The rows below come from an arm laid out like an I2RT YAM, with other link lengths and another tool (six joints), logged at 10 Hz.
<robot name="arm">
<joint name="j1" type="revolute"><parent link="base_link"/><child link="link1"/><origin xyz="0 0 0.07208" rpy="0 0 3.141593"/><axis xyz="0 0 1"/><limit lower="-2.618" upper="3.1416"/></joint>
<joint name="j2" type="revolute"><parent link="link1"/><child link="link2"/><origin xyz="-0.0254 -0.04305 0.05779" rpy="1.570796 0 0"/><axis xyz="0 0 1"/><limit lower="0" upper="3.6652"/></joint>
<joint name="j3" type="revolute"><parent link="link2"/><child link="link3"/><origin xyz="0.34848 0 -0.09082" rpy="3.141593 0 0"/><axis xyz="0 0 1"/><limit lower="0" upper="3.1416"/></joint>
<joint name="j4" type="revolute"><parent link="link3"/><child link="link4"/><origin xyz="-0.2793 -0.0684 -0.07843" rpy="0 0 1.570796"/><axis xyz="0 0 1"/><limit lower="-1.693" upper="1.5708"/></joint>
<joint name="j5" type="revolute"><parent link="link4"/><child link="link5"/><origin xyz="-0.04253 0.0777 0.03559" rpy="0 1.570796 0"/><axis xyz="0 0 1"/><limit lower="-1.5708" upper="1.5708"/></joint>
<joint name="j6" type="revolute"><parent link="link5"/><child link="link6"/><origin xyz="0 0.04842 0.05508" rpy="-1.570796 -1.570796 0"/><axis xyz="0 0 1"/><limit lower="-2.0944" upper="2.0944"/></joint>
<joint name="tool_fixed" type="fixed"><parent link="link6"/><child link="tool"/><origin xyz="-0.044 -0.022 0.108" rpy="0 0.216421 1.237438"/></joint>
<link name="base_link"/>
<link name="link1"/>
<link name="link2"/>
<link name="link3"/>
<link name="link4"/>
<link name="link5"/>
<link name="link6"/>
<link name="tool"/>
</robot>
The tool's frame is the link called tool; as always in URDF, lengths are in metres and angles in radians.
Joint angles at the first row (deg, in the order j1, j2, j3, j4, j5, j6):
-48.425, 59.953, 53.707, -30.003, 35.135, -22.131
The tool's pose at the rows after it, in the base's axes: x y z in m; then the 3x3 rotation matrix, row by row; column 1 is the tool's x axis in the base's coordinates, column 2 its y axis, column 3 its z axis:
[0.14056 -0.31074 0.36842], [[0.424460 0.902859 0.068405], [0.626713 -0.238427 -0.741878], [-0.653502 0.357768 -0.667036]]
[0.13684 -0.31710 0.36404], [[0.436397 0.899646 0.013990], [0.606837 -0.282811 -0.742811], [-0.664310 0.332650 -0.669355]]
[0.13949 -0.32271 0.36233], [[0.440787 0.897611 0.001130], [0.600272 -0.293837 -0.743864], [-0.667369 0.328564 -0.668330]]
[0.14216 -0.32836 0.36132], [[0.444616 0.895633 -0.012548], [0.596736 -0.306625 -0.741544], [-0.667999 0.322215 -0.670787]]
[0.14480 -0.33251 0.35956], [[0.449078 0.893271 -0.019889], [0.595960 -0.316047 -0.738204], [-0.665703 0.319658 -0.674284]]
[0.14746 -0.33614 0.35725], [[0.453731 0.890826 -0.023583], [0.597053 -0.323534 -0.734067], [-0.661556 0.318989 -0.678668]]
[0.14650 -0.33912 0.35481], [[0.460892 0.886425 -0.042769], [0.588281 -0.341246 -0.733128], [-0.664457 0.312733 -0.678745]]
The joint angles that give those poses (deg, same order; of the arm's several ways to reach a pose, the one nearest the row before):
-48.427, 61.829, 54.126, -31.503, 36.037, -20.664
-48.481, 63.520, 54.413, -31.904, 38.844, -19.521
-48.482, 64.868, 54.725, -31.226, 39.573, -19.160
-48.509, 66.343, 55.485, -31.201, 40.196, -18.660
-48.466, 67.509, 56.005, -31.201, 40.515, -18.049
-48.440, 68.546, 56.400, -31.163, 40.603, -17.430
-48.492, 69.375, 56.513, -31.201, 41.579, -16.707

